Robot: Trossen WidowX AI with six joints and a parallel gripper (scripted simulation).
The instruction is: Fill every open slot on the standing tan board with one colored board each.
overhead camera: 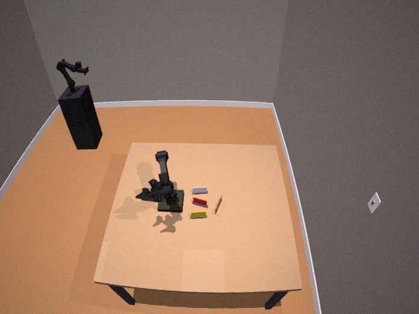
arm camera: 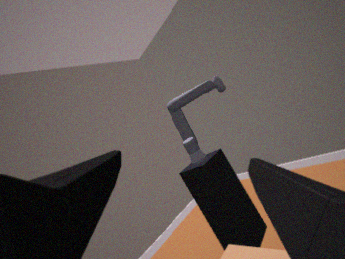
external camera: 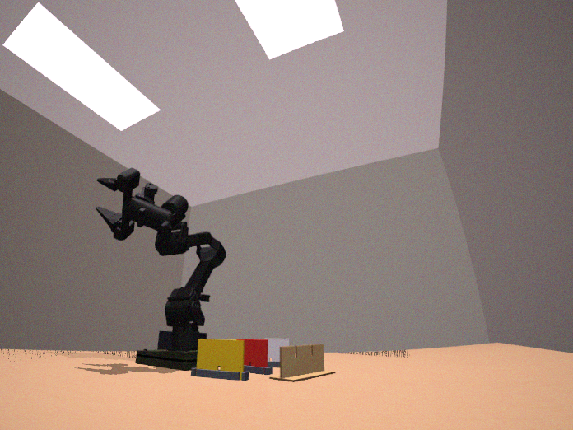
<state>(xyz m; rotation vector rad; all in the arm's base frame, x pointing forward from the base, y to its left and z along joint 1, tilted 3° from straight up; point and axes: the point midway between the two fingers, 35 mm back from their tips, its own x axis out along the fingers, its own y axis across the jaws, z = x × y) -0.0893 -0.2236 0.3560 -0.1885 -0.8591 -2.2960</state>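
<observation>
Right now the yellow board is 32 cm ahead of my gripper tip, 13 cm to the left of it and 37 cm below it. Round my gripper tip: red board: 34 cm ahead, 23 cm to the left, 37 cm below; grey board: 34 cm ahead, 34 cm to the left, 37 cm below; tan board: 46 cm ahead, 21 cm to the left, 37 cm below.
</observation>
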